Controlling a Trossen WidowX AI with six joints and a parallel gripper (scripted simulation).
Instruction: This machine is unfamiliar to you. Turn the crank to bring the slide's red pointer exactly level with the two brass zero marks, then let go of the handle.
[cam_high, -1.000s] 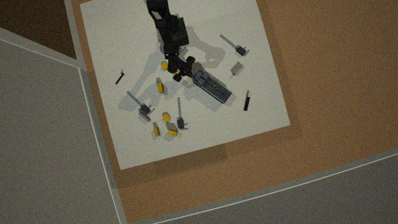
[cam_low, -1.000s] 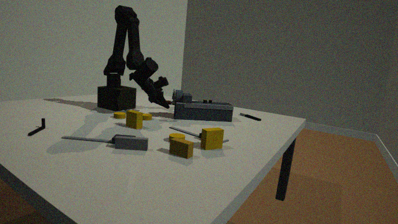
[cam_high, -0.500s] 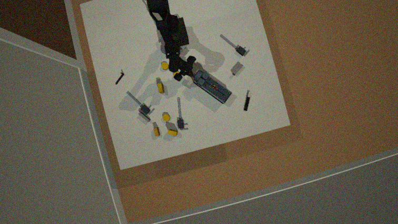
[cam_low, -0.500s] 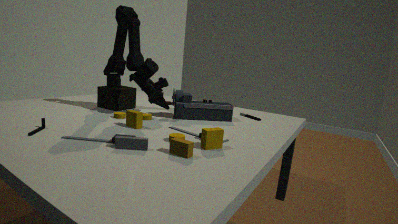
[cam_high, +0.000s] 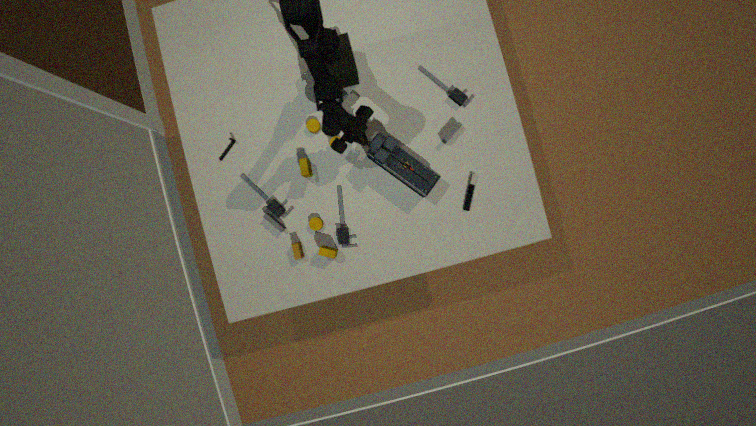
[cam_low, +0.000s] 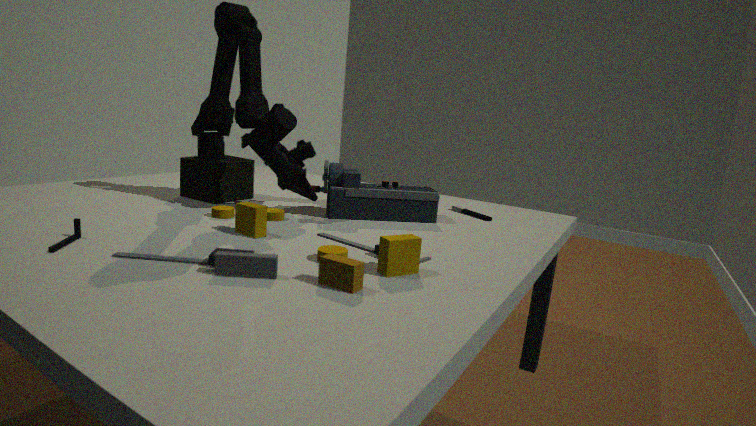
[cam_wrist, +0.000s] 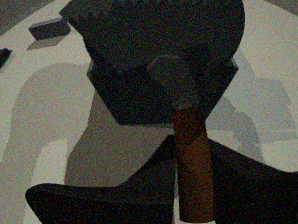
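My gripper tip is 2 cm below the brown crank handle, 2 cm past it and 1 cm to the left of it. Round my gripper tip: slide: 16 cm ahead, 11 cm to the left, 4 cm above; black l-shaped key: 48 cm to the right, 22 cm behind, 3 cm below; black bar: 31 cm ahead, 30 cm to the left, 3 cm below.
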